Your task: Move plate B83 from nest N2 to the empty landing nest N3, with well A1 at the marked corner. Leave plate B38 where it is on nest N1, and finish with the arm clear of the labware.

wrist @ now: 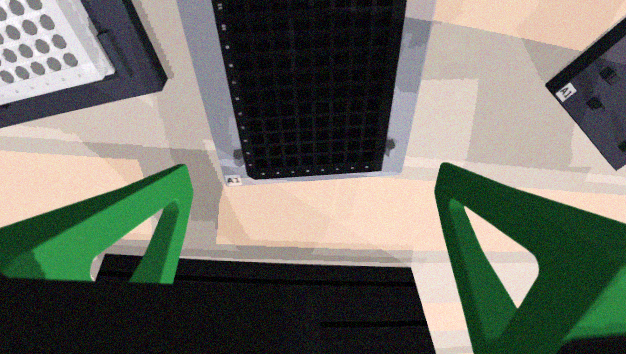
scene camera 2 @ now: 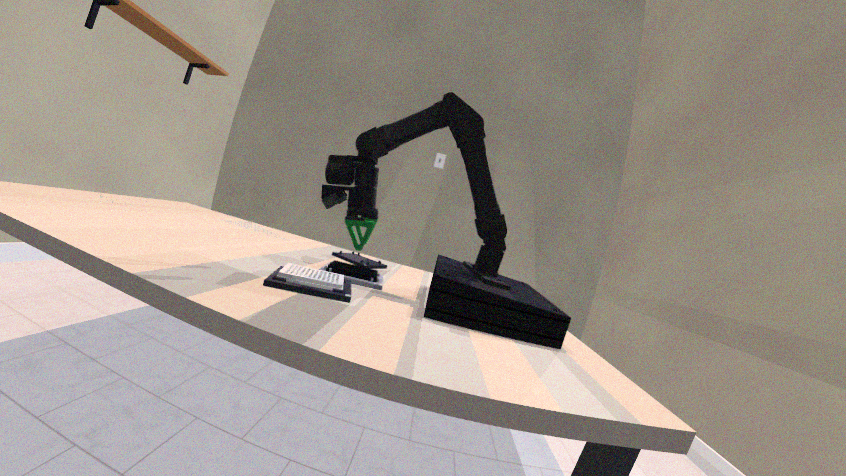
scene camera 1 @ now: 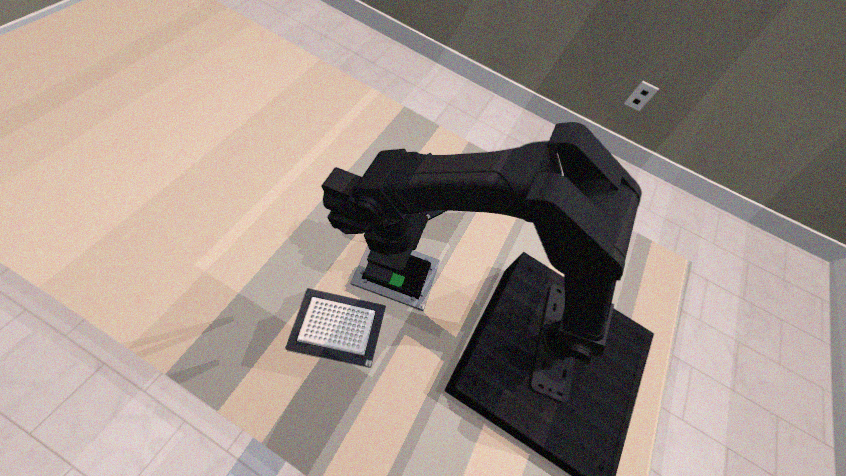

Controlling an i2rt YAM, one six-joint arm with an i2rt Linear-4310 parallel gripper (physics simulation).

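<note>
My gripper (scene camera 1: 395, 278) (scene camera 2: 358, 248) (wrist: 313, 177) is open, its green fingers raised above and wider than a black well plate (scene camera 1: 418, 273) (scene camera 2: 354, 271) (wrist: 315, 90). That plate sits in a light grey nest (scene camera 1: 383, 290) (scene camera 2: 369, 283) (wrist: 406, 100). Its cut corner and low-numbered rows are at the nest's A1 mark. A white well plate (scene camera 1: 336, 325) (scene camera 2: 310, 275) (wrist: 30, 42) sits on a dark nest (scene camera 1: 331, 353) (scene camera 2: 307, 290) (wrist: 145, 75). Another dark nest (scene camera 2: 360, 259) (wrist: 600, 120) is empty where it shows, with pegs and an A1 mark. Plate and nest numbers are not legible.
The arm stands on a large black base block (scene camera 1: 627, 355) (scene camera 2: 496, 313) (wrist: 250, 310) beside the nests. The arm hides most of the empty dark nest in scene camera 1. The wooden table's front edge (scene camera 2: 414, 387) shows in scene camera 2.
</note>
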